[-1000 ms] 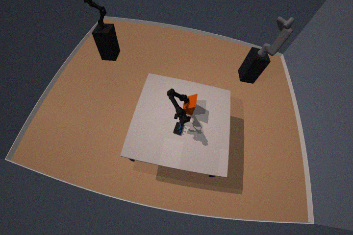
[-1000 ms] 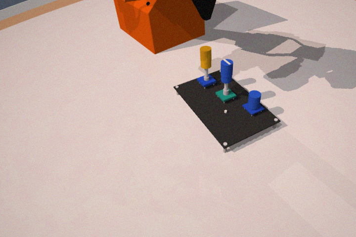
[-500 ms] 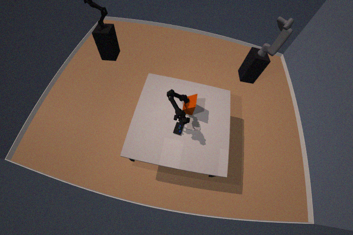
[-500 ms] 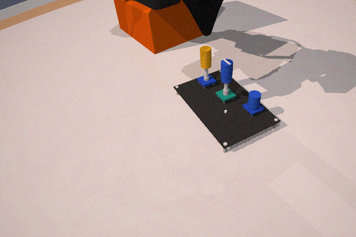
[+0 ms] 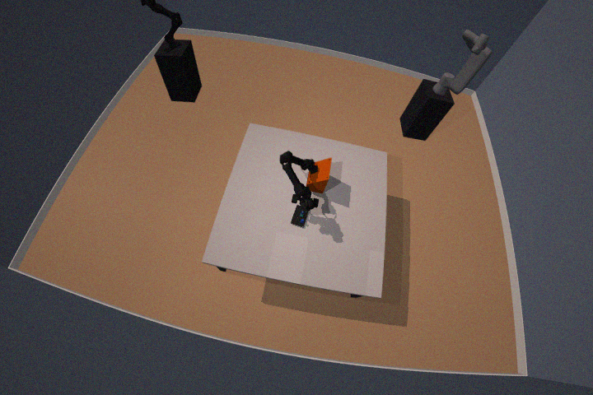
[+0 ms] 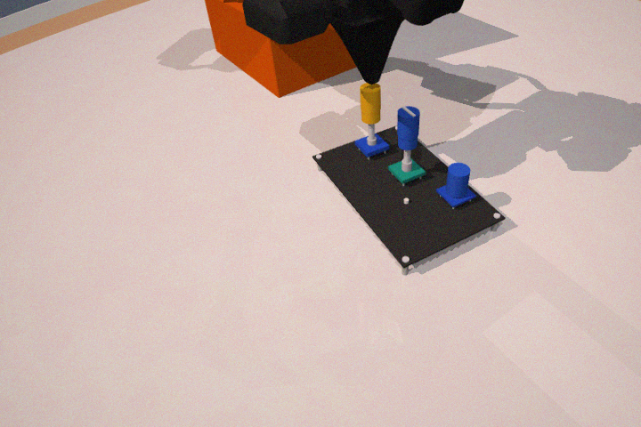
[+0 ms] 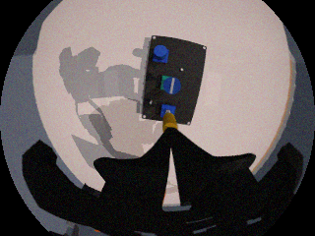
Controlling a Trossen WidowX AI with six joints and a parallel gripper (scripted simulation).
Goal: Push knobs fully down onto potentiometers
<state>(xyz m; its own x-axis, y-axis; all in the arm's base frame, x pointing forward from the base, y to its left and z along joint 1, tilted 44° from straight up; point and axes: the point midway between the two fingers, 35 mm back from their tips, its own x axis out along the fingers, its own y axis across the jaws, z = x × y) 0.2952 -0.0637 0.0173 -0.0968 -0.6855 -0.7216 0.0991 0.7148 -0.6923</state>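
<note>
Now: the yellow knob 20 mm below my gripper tip.
</note>
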